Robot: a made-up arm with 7 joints.
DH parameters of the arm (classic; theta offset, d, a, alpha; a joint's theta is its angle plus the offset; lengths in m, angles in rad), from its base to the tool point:
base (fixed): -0.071 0 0 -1.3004
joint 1: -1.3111 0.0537 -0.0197 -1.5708
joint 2: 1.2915 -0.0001 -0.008 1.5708
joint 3: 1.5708 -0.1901 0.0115 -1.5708
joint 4: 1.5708 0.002 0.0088 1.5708
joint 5: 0 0.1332 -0.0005 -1.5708
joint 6: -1.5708 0 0.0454 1.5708
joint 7: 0 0.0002 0 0
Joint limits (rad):
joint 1: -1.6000..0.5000
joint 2: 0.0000..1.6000
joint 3: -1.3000..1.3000
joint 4: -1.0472..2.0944
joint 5: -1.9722..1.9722
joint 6: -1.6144..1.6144
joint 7: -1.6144..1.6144
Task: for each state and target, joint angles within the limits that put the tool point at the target. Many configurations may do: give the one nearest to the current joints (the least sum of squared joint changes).
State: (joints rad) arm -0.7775 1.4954 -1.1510 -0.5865 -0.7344 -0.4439 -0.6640
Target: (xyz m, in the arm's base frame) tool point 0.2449 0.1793 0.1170
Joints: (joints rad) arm -1.4341 1.5317 -0.7483 0.1298 -0.8020 -0.3083 -0.6640
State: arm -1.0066 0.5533 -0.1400 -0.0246 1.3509 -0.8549 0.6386
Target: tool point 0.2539 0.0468 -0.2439
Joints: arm -0.7203 0.2566 -0.2743 0.8151 1.4989 -0.6167 0.6386
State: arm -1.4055 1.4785 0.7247 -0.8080 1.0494 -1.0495 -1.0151
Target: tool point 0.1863 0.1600 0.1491
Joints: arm -1.3197 1.1220 0.3699 -0.1023 1.2387 -0.9468 -1.0151
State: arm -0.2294 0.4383 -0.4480 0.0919 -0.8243 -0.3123 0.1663
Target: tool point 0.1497 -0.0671 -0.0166
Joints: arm -0.8513 0.0000 -0.7319 -0.5550 -0.7661 -0.3274 0.1663
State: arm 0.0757 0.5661 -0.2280 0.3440 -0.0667 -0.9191 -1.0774
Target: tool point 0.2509 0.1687 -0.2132
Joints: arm -0.6181 0.5368 -0.1696 0.8637 -0.0862 -0.5570 -1.0774
